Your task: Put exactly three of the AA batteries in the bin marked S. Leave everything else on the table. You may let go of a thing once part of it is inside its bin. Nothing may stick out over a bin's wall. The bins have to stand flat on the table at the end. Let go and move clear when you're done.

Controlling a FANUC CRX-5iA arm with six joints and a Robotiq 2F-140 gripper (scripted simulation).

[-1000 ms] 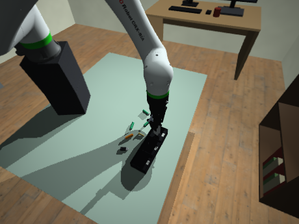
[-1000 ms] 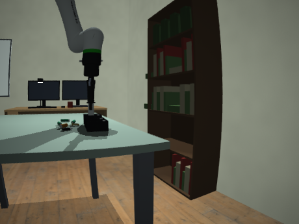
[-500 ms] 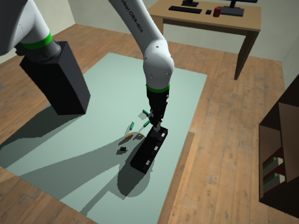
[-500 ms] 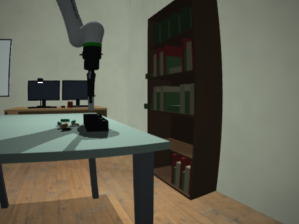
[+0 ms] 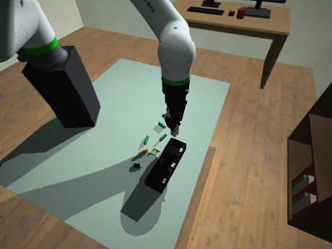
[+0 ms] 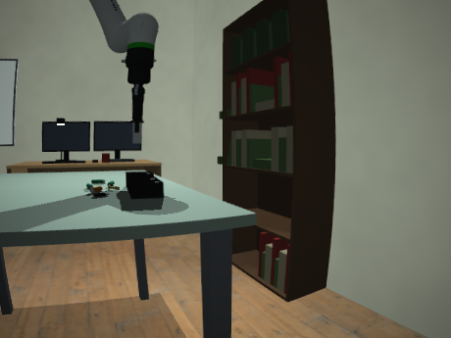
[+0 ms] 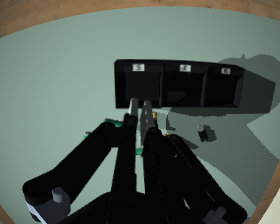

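Now: the orange battery 15 cm behind my hand, 5 cm to the right of it and 17 cm below it. Round my hand: small dark piece: 14 cm behind, 12 cm to the right, 17 cm below; small yellow piece: 9 cm behind, 1 cm to the right, 17 cm below.
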